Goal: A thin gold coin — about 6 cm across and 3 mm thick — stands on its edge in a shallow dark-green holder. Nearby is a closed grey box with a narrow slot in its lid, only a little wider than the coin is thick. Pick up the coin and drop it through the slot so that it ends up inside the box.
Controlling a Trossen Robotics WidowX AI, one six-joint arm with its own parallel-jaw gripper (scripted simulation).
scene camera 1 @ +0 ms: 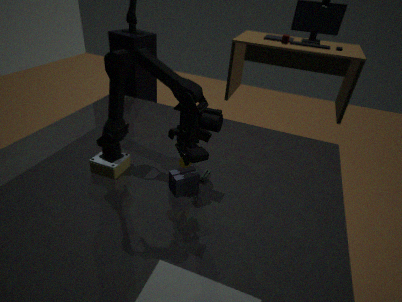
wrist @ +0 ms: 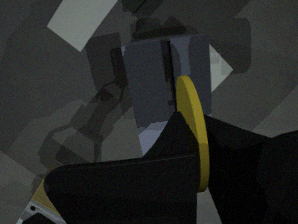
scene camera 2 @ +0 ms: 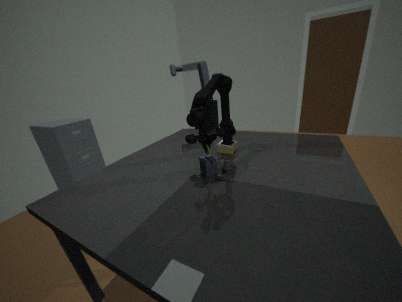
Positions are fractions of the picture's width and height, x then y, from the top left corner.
Labels:
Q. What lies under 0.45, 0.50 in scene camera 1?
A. My gripper.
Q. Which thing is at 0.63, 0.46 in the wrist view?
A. A gold coin.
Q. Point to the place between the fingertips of my gripper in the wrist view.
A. At 0.61, 0.53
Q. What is my gripper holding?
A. A gold coin.

